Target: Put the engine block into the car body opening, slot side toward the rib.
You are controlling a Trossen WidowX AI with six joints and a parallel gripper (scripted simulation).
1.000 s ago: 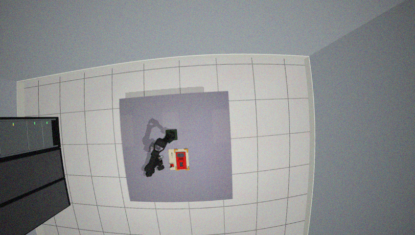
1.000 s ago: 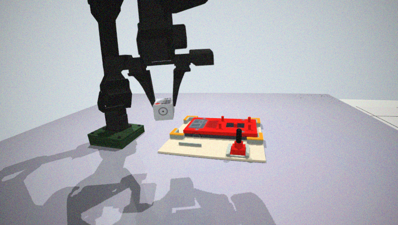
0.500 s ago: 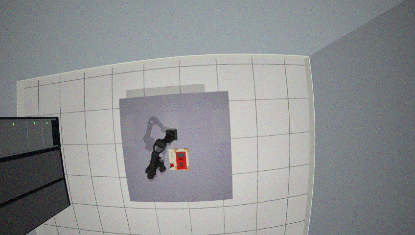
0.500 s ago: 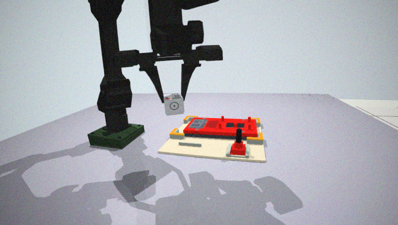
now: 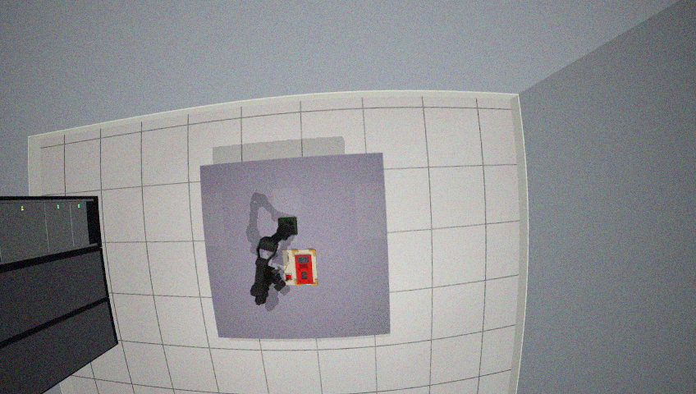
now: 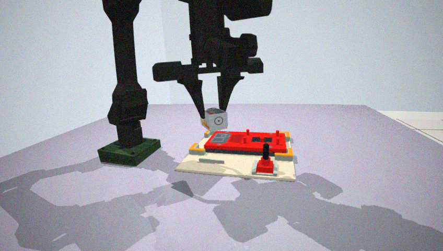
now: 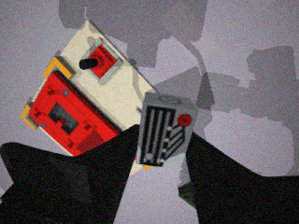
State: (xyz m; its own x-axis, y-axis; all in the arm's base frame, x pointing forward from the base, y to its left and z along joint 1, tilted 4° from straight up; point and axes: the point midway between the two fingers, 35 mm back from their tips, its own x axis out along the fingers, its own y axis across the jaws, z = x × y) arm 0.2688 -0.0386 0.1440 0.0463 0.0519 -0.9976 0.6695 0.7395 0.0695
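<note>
My gripper tip is now 9 cm short of the black upright peg, 9 cm above it and 4 cm to the right of it. From my gripper tip the other things lie so: engine block (1 cm below).
</note>
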